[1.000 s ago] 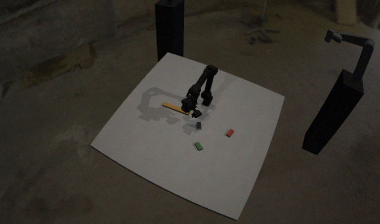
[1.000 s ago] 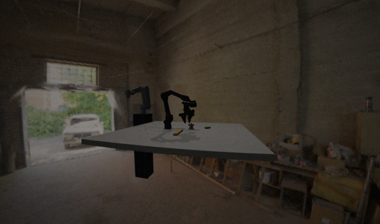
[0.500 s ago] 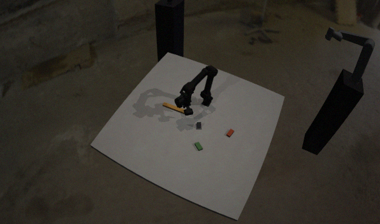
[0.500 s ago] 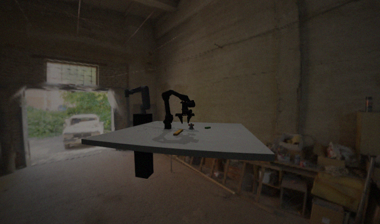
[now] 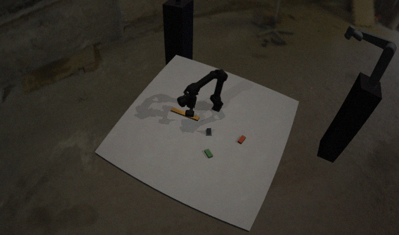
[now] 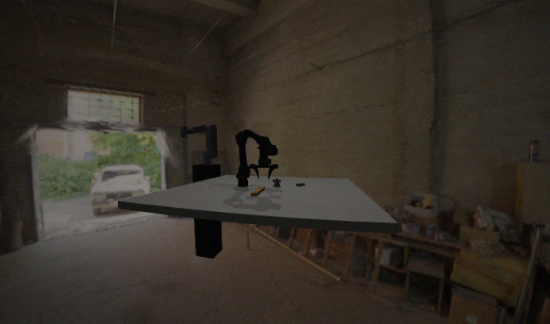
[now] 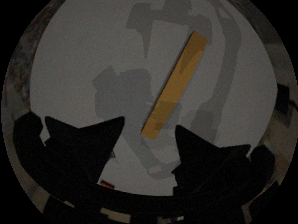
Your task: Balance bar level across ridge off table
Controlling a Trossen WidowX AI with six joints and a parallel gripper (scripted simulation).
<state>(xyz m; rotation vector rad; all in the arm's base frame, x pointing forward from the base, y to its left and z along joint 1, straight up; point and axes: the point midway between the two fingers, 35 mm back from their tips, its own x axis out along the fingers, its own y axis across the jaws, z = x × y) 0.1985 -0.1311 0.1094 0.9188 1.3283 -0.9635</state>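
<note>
The bar lies 2 cm behind my gripper tip, 6 cm to the right of it and 7 cm below it. Also, from my gripper tip: green block: 22 cm ahead, 26 cm to the left, 7 cm below; orange-red block: 43 cm to the left, 7 cm below.
</note>
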